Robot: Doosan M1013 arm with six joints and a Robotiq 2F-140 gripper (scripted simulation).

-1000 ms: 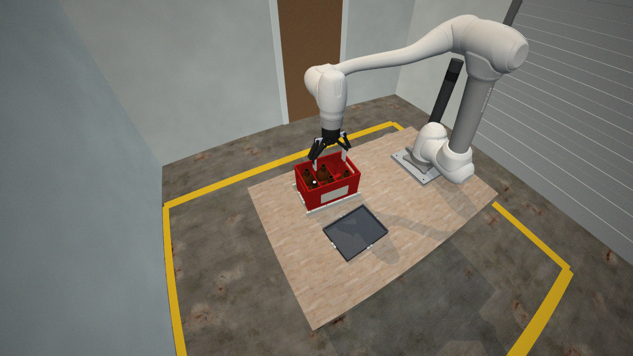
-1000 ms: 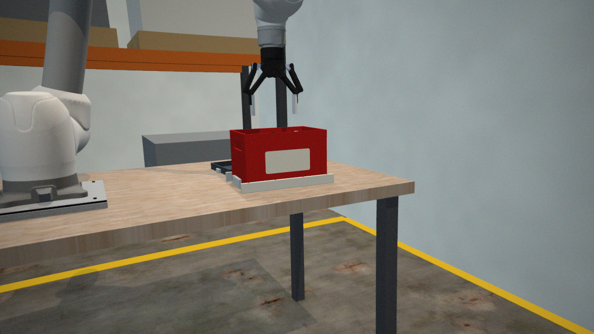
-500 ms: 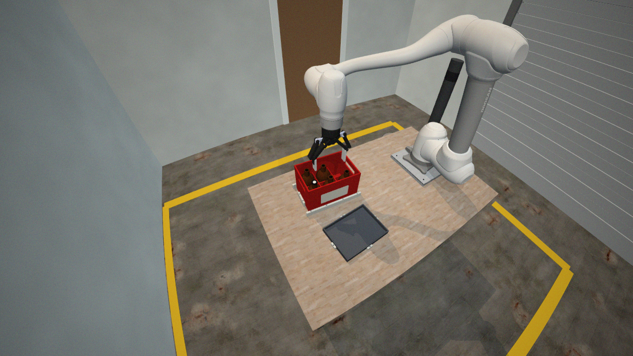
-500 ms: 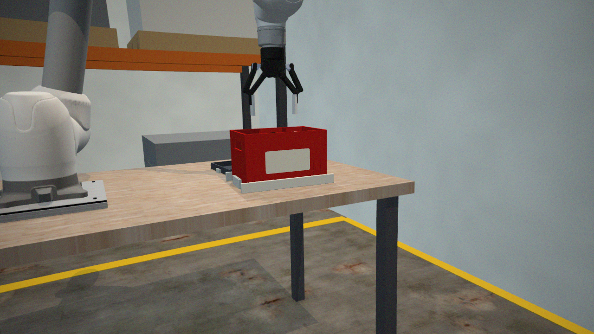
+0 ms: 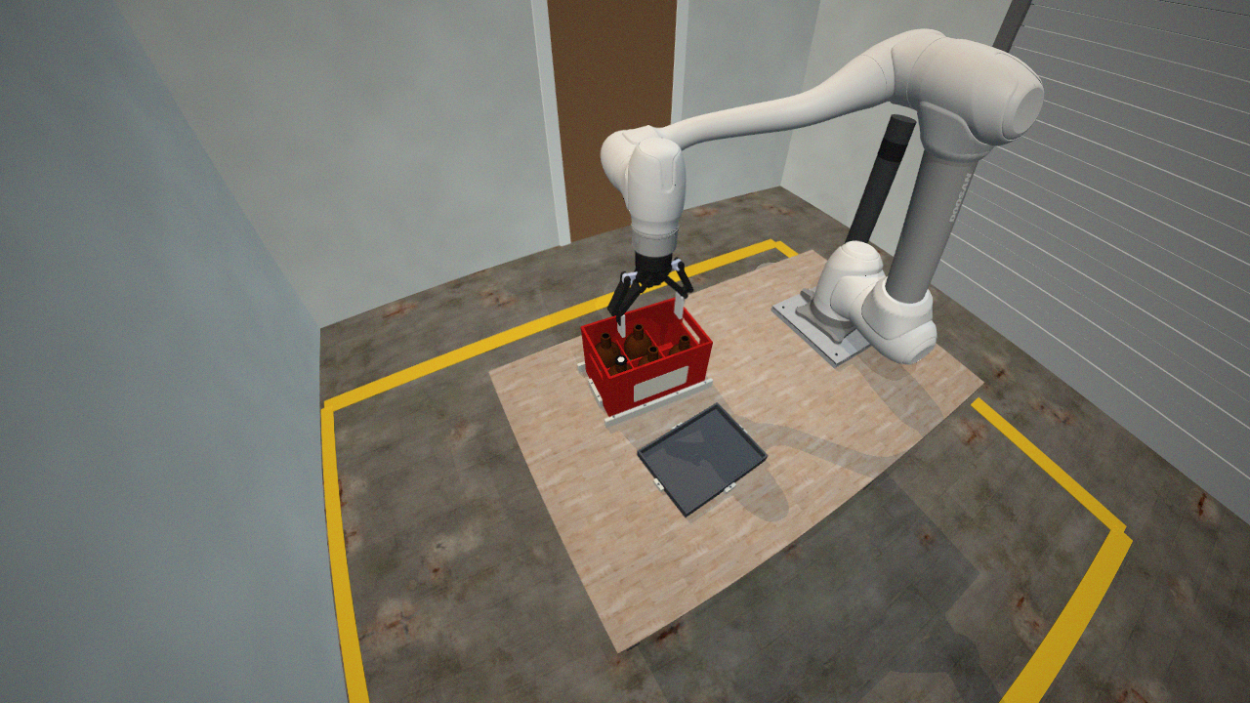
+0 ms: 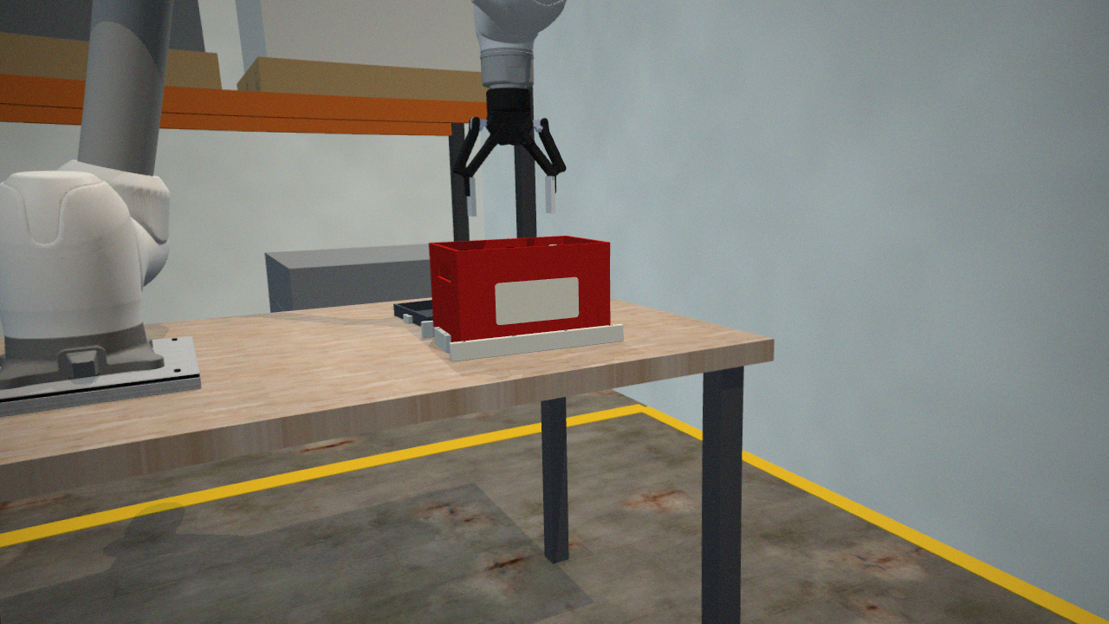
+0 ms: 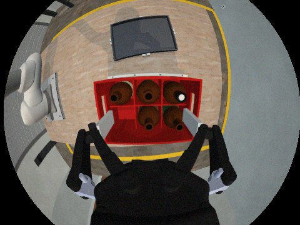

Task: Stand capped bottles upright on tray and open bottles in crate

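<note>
The brown capped bottle lies 9 cm ahead of my hand, 1 cm to the left of it and 15 cm below it. The rest, counted from my hand: dark grey tray 3 cm ahead, 26 cm to the left, 22 cm below; crate 2 cm to the right, 15 cm below.
</note>
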